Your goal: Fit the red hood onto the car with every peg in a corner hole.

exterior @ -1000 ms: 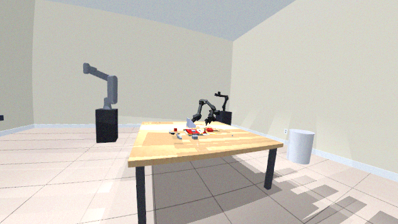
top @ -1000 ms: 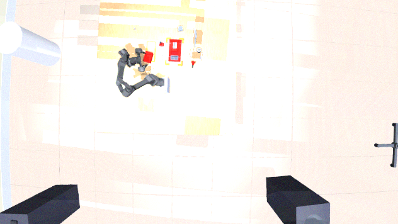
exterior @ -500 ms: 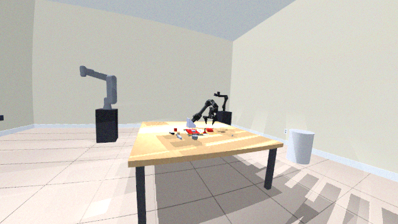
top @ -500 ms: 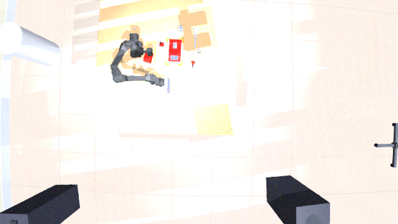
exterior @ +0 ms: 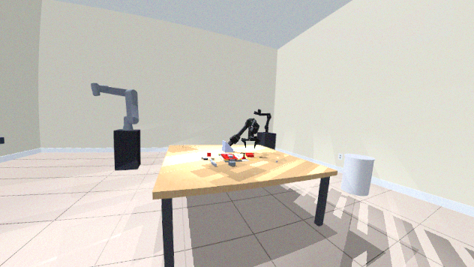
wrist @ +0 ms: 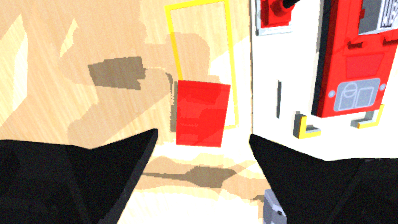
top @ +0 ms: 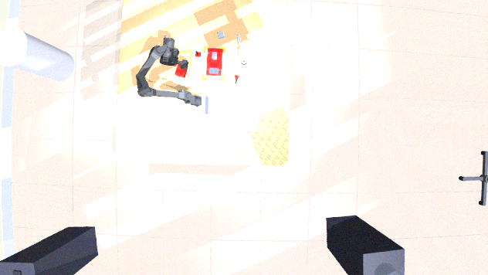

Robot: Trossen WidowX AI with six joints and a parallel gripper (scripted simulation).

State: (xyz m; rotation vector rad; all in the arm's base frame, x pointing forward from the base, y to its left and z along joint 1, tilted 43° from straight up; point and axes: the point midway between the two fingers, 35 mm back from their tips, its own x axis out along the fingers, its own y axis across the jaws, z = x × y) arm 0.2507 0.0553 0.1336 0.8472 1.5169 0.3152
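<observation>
The red hood lies 60 mm below my gripper tip. From my gripper tip the other things lie so: black wheel: 460 mm to the right, 70 mm below, 30 mm ahead; grey engine block: 250 mm to the right, 80 mm ahead, 60 mm below.
</observation>
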